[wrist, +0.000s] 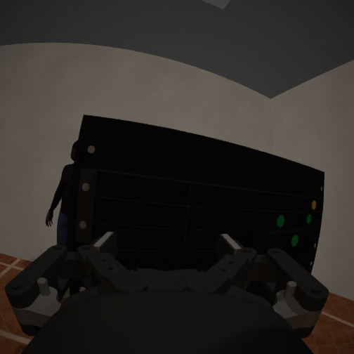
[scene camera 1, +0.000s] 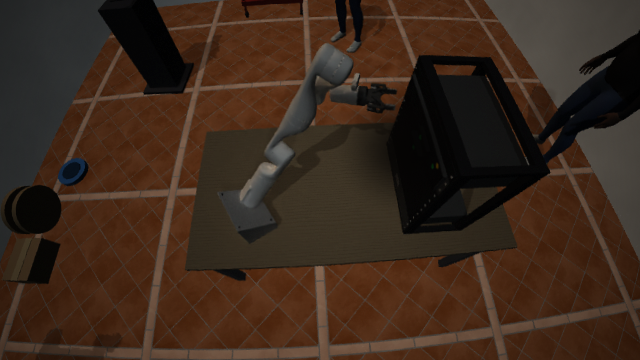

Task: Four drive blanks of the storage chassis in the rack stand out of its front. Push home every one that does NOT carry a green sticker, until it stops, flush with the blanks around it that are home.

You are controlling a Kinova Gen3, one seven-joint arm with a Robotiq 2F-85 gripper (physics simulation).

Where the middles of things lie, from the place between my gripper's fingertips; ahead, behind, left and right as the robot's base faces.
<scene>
Now: the black rack (scene camera 1: 451, 133) 210 mm ahead of my hand, 140 mm to the right of it and 170 mm below it.
</scene>
